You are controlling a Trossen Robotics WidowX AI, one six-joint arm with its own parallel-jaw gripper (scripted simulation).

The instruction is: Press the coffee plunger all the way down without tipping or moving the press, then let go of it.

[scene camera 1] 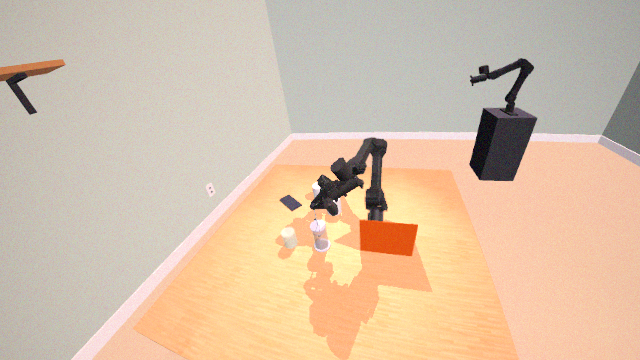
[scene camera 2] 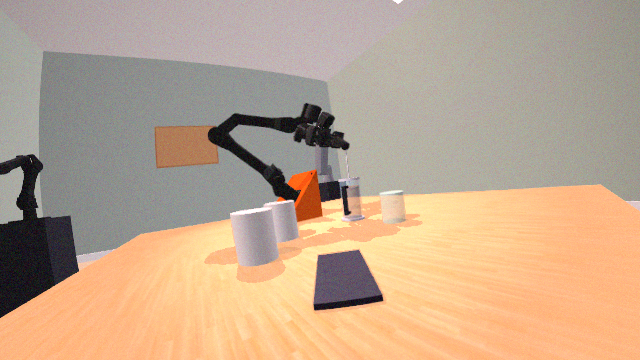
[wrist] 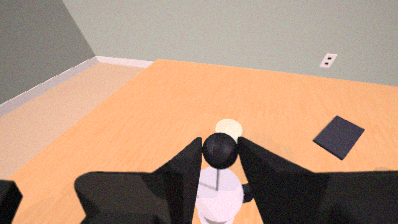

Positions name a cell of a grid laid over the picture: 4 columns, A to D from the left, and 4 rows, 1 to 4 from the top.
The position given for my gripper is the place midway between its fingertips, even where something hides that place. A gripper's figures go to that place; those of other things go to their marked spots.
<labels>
My gripper (scene camera 2: C2) is 0.67 m from the lens. A coffee press (scene camera 2: C3) is 0.63 m from the lens. A pale cup (scene camera 2: C3): 0.55 m from the lens. A flat dark slab (scene camera 2: C4): 0.27 m from the lens. The marked spots on the coffee press and the flat dark slab are 0.40 m apart.
</labels>
